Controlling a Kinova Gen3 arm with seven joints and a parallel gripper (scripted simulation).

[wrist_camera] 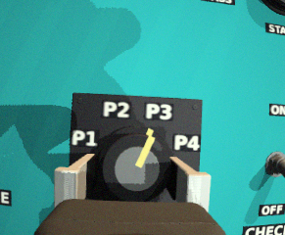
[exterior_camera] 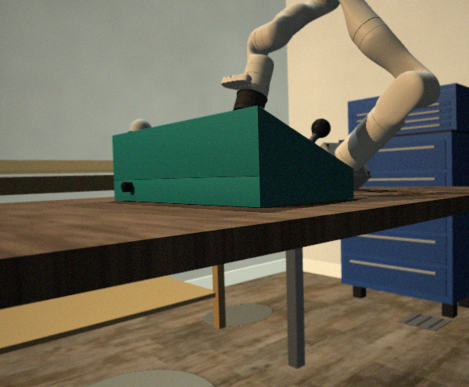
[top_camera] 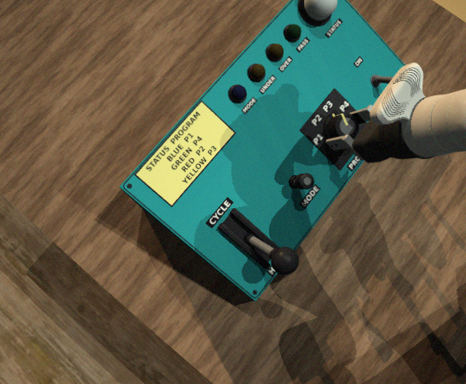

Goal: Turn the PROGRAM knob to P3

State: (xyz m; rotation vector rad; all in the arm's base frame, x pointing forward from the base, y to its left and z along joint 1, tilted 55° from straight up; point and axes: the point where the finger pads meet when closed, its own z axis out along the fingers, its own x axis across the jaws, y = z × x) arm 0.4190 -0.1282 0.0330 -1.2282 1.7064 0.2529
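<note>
Right now the teal console is 6 cm to the left of my hand, 4 cm ahead of it and 2 cm below it. Also, from my hand: cycle lever (24 cm to the left, 2 cm behind, 1 cm above); mode button (12 cm to the left, 1 cm ahead); check toggle (12 cm to the right).
</note>
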